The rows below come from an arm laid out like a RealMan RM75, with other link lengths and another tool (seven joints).
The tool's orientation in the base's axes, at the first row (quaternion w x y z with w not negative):
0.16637, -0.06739, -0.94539, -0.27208
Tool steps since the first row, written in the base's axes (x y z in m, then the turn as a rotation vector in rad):
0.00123, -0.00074, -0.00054, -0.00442, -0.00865, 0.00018
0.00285, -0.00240, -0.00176, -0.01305, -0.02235, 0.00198
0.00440, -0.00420, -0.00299, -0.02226, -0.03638, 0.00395
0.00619, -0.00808, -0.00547, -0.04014, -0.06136, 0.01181
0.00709, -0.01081, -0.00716, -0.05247, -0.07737, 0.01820
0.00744, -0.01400, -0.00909, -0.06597, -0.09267, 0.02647
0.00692, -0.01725, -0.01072, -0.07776, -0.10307, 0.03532
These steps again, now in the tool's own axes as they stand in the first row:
-0.00137, -0.00062, -0.00031, 0.00388, -0.00817, -0.00356
-0.00337, -0.00227, -0.00068, 0.01208, -0.02071, -0.00995
-0.00532, -0.00405, -0.00110, 0.02087, -0.03357, -0.01649
-0.00801, -0.00815, -0.00170, 0.03944, -0.05466, -0.03119
-0.00955, -0.01109, -0.00207, 0.05263, -0.06769, -0.04145
-0.01067, -0.01465, -0.00234, 0.06760, -0.07946, -0.05250
-0.01088, -0.01831, -0.00264, 0.08135, -0.08644, -0.06186

